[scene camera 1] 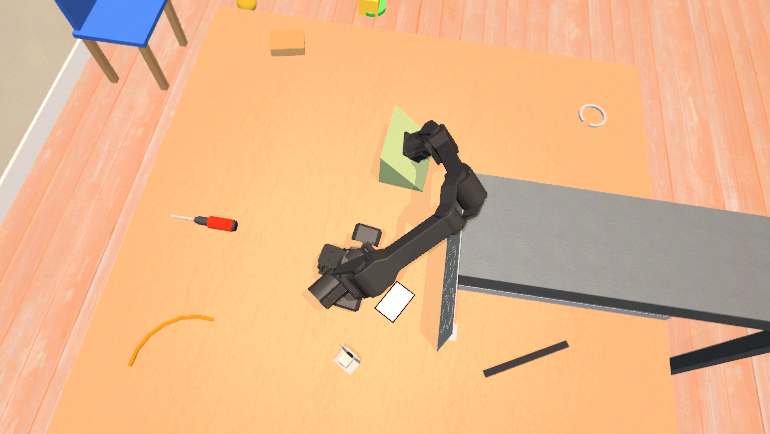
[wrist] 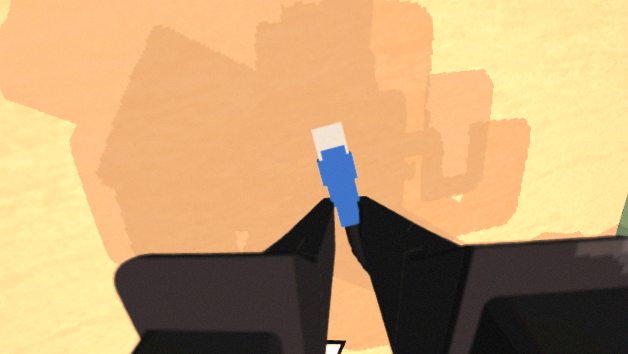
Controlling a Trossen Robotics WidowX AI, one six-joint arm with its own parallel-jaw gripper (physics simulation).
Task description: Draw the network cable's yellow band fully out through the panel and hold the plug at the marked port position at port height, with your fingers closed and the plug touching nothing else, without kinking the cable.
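Seen in the pictures: gripper, fingertip midpoint: (wrist: 344, 206); arm's base, origin of the base link: (scene camera 1: 411, 147).
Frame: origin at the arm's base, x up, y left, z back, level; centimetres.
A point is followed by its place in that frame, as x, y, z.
The plug (wrist: 340, 180) {-3.6, -12.0, -32.5}, a blue boot with a pale clear tip, sits between the fingertips of my gripper (wrist: 344, 206) {-4.3, -10.5, -32.4}, which is shut on it. The tip points away from the fingers, and the table shows below it. The dark cable (wrist: 354, 242) {-3.4, -9.3, -32.6} runs back from the boot between the fingers. In the scene view the arm hides the plug, cable and fingertips. The upright dark panel (scene camera 1: 448, 291) {4.4, 9.6, -38.7} stands to the right of the gripper. The yellow band does not show. A black-edged white rectangle (scene camera 1: 394, 301) {-5.5, -1.3, -39.2} (wrist: 333, 348) {-5.5, -1.0, -34.9} lies beside the gripper; a small white block with a dark slot (scene camera 1: 346, 360) {-0.4, -10.7, -54.2} stands nearer the front.
A grey bench (scene camera 1: 603, 248) {4.6, 44.8, -25.3} adjoins the panel on the right. A green wedge (scene camera 1: 396, 156) {2.9, -3.8, -5.0} (wrist: 623, 220) {-5.3, 0.6, -9.2} stands under the arm's base end. A red screwdriver (scene camera 1: 221, 223) {-2.7, -44.0, -24.8}, an orange curved strip (scene camera 1: 169, 326) {-5.0, -51.0, -49.2}, a black bar (scene camera 1: 525, 359) {-5.2, 28.9, -49.8}, a tan block (scene camera 1: 287, 42) {-2.5, -37.9, 33.7} and a pale ring (scene camera 1: 580, 121) {-5.3, 48.0, 17.8} lie around.
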